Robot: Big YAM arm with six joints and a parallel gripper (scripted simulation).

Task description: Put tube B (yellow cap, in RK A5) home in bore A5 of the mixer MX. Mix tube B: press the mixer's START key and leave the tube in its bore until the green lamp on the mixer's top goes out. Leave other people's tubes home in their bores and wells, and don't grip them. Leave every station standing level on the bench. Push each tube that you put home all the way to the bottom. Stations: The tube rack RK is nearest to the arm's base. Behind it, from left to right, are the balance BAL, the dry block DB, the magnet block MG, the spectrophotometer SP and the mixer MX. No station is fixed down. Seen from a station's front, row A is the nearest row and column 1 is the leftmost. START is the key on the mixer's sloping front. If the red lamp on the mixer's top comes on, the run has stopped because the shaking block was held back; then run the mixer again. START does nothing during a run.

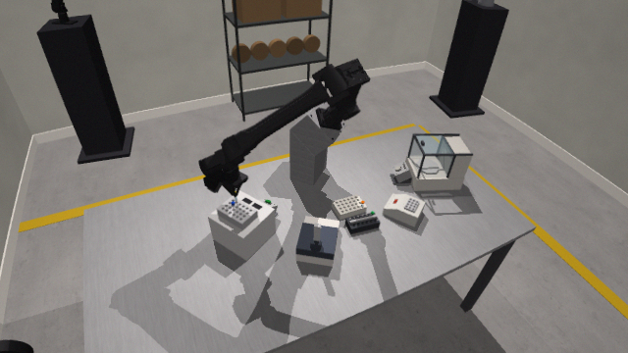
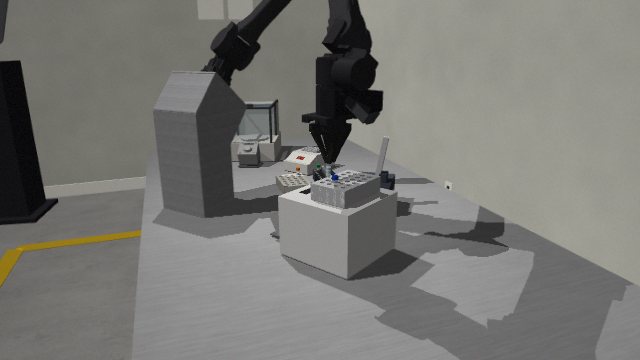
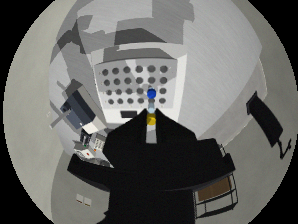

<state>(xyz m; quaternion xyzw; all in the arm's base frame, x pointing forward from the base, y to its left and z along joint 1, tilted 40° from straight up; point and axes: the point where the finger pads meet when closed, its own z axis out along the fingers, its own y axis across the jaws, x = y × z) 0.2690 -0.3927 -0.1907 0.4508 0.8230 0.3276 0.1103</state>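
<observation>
The grey shaking block lies 6 cm below my hand and 3 cm ahead of it. Also, from my hand: black magnet block 50 cm to the left, 19 cm below, 9 cm ahead; green start key 15 cm below, 14 cm to the left, 8 cm behind; tube rack RK 48 cm to the left, 20 cm below, 2 cm behind.
</observation>
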